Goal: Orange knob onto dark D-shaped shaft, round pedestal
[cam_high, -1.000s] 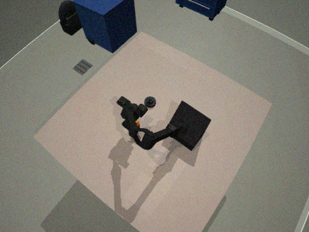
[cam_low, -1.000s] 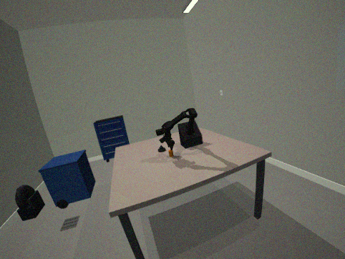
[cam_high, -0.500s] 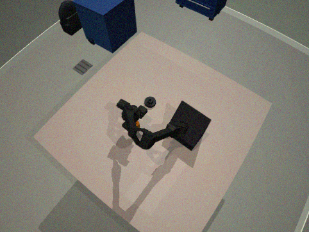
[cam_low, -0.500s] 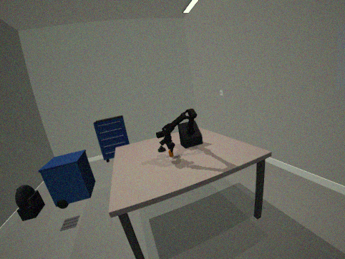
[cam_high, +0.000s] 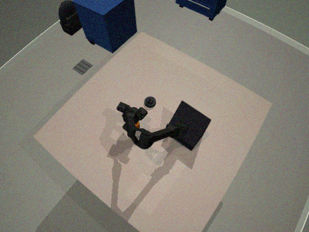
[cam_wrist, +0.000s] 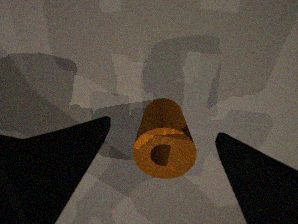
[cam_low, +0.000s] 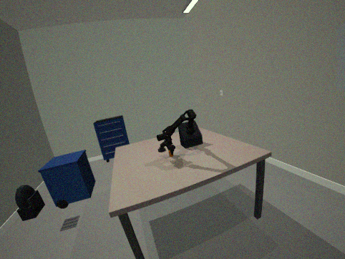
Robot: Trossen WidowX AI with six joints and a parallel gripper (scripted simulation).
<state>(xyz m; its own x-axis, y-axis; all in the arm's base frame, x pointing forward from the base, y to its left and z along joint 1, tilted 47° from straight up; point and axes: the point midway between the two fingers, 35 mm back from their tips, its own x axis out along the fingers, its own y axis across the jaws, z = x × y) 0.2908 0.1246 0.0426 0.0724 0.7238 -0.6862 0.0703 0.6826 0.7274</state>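
The orange knob lies right at my gripper tip. Round my gripper tip: round pedestal (21 cm to the right, 3 cm ahead).
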